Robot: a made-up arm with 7 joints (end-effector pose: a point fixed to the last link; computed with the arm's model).
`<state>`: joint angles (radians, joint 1 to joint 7).
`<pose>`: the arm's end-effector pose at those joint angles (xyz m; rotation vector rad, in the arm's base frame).
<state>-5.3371 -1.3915 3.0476 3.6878 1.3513 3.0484 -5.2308</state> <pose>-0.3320 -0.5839 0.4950 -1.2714 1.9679 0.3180</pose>
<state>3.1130 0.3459 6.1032 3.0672 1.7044 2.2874 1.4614</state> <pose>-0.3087 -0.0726 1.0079 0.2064 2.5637 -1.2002</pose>
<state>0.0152 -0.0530 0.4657 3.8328 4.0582 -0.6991 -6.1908</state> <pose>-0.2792 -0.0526 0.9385 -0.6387 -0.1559 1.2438</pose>
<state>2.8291 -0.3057 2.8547 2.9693 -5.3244 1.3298 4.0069</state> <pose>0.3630 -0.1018 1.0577 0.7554 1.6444 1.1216</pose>
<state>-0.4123 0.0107 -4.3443 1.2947 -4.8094 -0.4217 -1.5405</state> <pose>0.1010 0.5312 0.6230 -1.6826 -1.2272 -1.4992</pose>
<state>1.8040 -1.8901 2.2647 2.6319 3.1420 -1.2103 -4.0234</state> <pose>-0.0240 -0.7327 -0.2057 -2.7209 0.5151 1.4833</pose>
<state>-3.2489 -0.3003 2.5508 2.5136 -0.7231 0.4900 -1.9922</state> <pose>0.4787 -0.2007 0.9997 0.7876 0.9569 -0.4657</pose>
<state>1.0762 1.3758 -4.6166 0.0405 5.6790 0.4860 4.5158</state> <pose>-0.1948 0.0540 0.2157 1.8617 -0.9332 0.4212</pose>
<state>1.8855 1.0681 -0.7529 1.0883 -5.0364 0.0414 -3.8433</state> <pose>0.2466 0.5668 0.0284 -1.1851 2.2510 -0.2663</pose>
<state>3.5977 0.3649 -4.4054 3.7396 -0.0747 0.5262 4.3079</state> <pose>-0.4540 0.0890 0.9152 0.0736 -0.4216 0.2802</pose>
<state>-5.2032 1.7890 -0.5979 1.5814 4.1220 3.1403 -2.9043</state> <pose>0.4719 0.3073 -0.2433 0.4772 -0.7227 -2.6148</pose>
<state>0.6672 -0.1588 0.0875 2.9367 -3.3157 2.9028 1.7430</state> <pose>-0.1177 -0.0793 1.0226 -1.6642 -2.5224 0.4071</pose>
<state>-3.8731 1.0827 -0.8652 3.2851 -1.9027 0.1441 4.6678</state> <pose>-0.6541 0.4752 0.6467 -0.8656 -0.2747 1.1310</pose>
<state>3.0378 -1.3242 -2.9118 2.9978 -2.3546 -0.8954 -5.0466</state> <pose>0.8646 -0.0098 0.3294 1.8579 1.7328 1.7703</pose>
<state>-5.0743 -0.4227 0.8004 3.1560 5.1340 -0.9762 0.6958</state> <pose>-0.1645 -0.4086 0.9396 1.5066 0.2917 -1.3765</pose>
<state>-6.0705 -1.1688 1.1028 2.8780 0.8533 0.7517 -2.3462</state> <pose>-0.8626 -0.0770 0.6139 -1.7471 0.5601 1.8147</pose>
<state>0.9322 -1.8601 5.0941 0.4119 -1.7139 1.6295 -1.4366</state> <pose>0.2316 -0.2798 0.2423 1.5830 2.1205 0.2054</pose>
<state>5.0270 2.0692 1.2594 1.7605 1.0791 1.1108 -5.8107</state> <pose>0.6453 -0.2938 -0.2168 0.0474 0.8407 0.7180</pose>
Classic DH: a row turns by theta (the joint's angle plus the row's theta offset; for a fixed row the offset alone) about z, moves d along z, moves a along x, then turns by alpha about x. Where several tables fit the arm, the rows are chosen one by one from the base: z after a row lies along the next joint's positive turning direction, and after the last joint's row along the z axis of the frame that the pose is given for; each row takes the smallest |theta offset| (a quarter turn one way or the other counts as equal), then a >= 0, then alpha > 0; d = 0 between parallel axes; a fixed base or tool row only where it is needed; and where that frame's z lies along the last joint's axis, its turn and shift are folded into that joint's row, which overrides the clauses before.
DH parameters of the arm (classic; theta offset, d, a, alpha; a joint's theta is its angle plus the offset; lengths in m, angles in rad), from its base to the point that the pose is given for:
joint 1: 0 0.197 0 -1.5708
joint 2: 0 0 0 1.5708
joint 3: 0 0.451 0.073 1.5708
joint 4: 0 0 0.094 1.5708
joint 5: 0 0.414 0 1.5708
joint 6: 0 0 0.051 -1.5708
joint 7: 0 0.066 0 0

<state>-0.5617 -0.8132 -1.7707 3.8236 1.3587 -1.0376 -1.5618</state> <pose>-0.2935 0.5140 0.6550 -1.9283 -0.1023 0.3186</pose>
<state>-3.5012 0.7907 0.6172 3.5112 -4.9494 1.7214 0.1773</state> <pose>-0.4363 0.2030 0.9164 0.7165 -1.4346 1.6853</pose>
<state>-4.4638 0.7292 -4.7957 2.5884 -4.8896 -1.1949 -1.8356</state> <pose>-0.3286 0.5666 0.7609 -1.6295 -1.0056 -0.4466</pose>
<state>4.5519 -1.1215 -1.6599 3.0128 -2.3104 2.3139 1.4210</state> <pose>0.1584 0.7977 0.5233 2.5752 -0.5117 0.9803</pose>
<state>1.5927 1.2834 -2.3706 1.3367 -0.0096 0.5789 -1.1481</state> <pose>0.3975 0.3066 0.7187 1.1726 0.5582 0.1605</pose>
